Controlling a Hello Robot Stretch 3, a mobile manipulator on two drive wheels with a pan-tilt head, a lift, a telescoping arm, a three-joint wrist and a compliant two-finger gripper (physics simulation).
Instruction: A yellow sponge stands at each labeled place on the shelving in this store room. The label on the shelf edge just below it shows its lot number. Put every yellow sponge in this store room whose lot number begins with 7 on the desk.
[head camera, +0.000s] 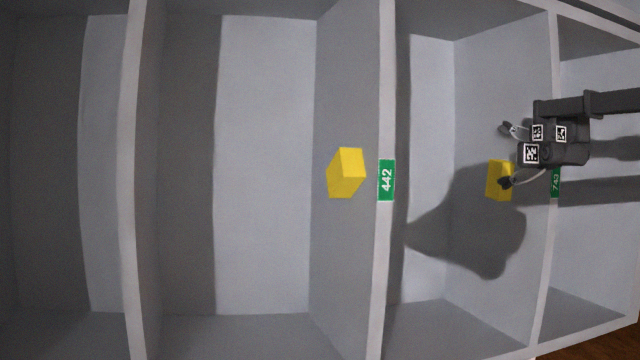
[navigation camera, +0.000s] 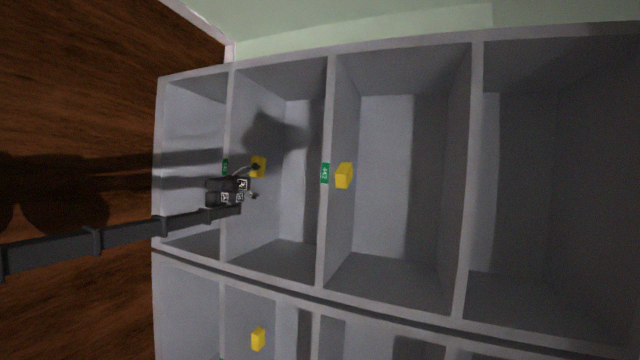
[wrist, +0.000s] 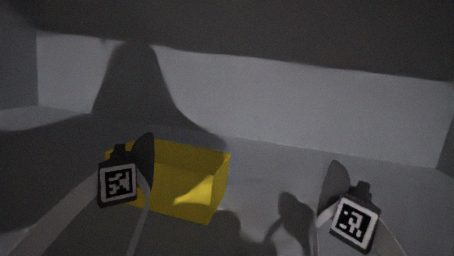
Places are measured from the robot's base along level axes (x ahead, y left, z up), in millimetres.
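Pixels of known places: gripper, fingertip midpoint: (head camera: 500, 155) (navigation camera: 257, 180).
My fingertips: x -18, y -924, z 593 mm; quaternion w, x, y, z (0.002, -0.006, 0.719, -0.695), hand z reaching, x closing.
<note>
For each thing: its top centre in the pictures, then the offset to it from my fingertips. "*": a spot on its surface instead. Level surfaces: height alone.
- label 743, surface spot: (head camera: 555, 183) (navigation camera: 225, 166) * dx +62, dy +136, dz -75 mm
- label 442, surface spot: (head camera: 386, 180) (navigation camera: 324, 172) * dx +60, dy +136, dz +381 mm
- third sponge, top centre: (navigation camera: 261, 340) dx -889, dy -77, dz -14 mm
- Brown wooden floor, surface height: dz -593 mm
The yellow sponge (head camera: 494, 172) (navigation camera: 260, 172) (wrist: 175, 187) above label 743 (head camera: 555, 183) (navigation camera: 225, 166) stands on its shelf. My gripper (head camera: 505, 154) (navigation camera: 254, 180) (wrist: 237, 166) is open at that sponge. In the wrist view the left finger overlaps the sponge's left part, and the right finger is well to the right of it with a gap. Another yellow sponge (head camera: 345, 172) (navigation camera: 344, 175) stands above label 442 (head camera: 386, 180) (navigation camera: 325, 173). A third sponge (navigation camera: 257, 339) stands in the neighbouring unit; its label is cut off. The desk does not show.
The camera pictures are turned sideways. Grey shelf boards (head camera: 382, 280) (navigation camera: 320, 240) and side walls enclose the compartment around my gripper. A second shelving unit (navigation camera: 187, 267) stands beside this one. Brown wooden floor (navigation camera: 75, 75) and a pale green wall (navigation camera: 350, 20) also show.
</note>
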